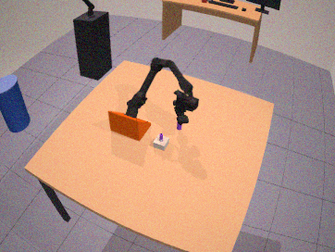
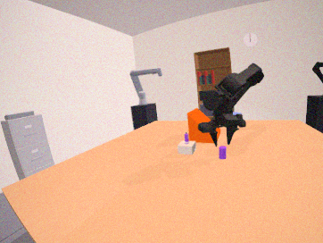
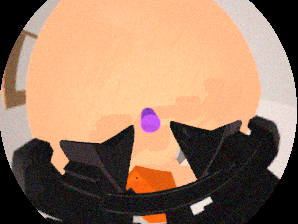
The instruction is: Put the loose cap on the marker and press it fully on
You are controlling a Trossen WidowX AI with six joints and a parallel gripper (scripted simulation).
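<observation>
Now: gripper tip 30 mm above the purple cap. The rest, counted from my gripper tip: holder block: 170 mm to the right, 40 mm behind, 30 mm below.
</observation>
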